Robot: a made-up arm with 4 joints. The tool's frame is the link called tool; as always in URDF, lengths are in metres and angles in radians. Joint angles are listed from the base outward. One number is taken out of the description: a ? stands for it. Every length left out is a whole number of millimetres.
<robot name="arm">
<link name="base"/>
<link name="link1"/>
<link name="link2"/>
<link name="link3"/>
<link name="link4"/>
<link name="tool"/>
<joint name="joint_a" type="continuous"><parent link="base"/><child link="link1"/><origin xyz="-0.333 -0.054 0.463" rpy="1.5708 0.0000 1.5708"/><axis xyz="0 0 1"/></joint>
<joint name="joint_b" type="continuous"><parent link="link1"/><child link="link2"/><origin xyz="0.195 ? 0.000" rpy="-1.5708 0.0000 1.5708"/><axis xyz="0 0 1"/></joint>
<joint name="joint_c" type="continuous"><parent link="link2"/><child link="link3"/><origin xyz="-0.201 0.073 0.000" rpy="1.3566 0.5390 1.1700"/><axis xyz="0 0 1"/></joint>
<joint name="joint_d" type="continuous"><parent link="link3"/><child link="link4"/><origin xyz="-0.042 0.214 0.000" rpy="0.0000 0.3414 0.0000"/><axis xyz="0 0 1"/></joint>
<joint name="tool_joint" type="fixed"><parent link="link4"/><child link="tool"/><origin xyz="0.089 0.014 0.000" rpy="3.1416 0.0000 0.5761"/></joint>
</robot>
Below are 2 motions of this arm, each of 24 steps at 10 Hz.
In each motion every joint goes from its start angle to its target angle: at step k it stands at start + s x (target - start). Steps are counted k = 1, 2, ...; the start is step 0. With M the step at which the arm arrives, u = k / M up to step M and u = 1 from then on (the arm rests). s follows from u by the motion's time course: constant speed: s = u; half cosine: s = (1 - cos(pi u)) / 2; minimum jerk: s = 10 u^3 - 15 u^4 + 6 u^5.
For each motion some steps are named. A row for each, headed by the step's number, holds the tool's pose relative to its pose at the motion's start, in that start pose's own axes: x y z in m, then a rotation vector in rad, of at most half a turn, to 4 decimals.
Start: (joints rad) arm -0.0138 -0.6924 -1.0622 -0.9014
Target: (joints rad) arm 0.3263 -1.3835 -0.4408 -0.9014
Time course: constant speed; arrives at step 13
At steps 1, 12, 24:
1: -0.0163 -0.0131 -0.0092 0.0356 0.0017 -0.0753
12: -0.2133 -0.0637 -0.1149 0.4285 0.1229 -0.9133
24: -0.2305 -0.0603 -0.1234 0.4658 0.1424 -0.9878

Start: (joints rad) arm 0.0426 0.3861 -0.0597 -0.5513
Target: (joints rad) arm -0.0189 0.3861 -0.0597 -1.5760
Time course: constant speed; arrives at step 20
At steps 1, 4, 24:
1: -0.0023 0.0035 0.0002 0.0023 -0.0017 0.0501
4: -0.0105 0.0134 0.0010 0.0086 -0.0075 0.2004
24: -0.0768 0.0414 0.0043 0.0257 -0.0539 1.0019

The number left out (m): 0.041
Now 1 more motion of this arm.
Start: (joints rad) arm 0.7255 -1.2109 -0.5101 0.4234
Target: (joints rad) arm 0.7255 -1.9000 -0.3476 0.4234
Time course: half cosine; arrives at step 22
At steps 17, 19, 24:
17: 0.0560 -0.0584 -0.1840 -0.0274 0.5625 -0.1926
19: 0.0556 -0.0631 -0.2008 -0.0336 0.6120 -0.2080
24: 0.0549 -0.0659 -0.2106 -0.0375 0.6411 -0.2168

